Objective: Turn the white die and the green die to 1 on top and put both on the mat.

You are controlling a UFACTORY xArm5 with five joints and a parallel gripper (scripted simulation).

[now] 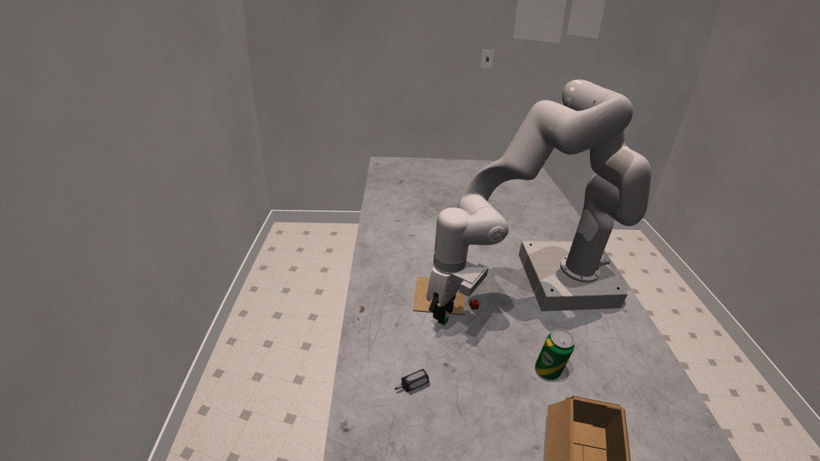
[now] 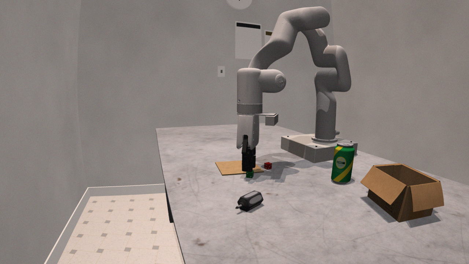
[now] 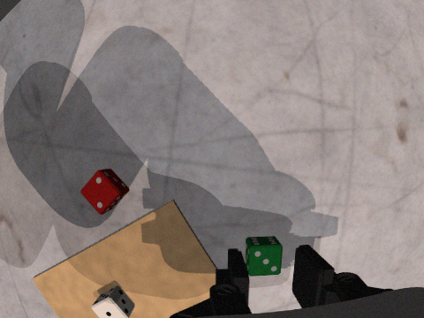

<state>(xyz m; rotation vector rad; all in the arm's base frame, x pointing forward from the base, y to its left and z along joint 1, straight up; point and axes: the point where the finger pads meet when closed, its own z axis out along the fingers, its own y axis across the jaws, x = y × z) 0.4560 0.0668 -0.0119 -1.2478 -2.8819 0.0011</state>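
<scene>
Now: hand 40 mm above the green die. Round my hand: tan mat: 100 mm to the right, 40 mm below, 20 mm behind; red die: 100 mm behind, 40 mm below, 30 mm to the right; white die: 90 mm to the right, 50 mm behind, 30 mm below.
</scene>
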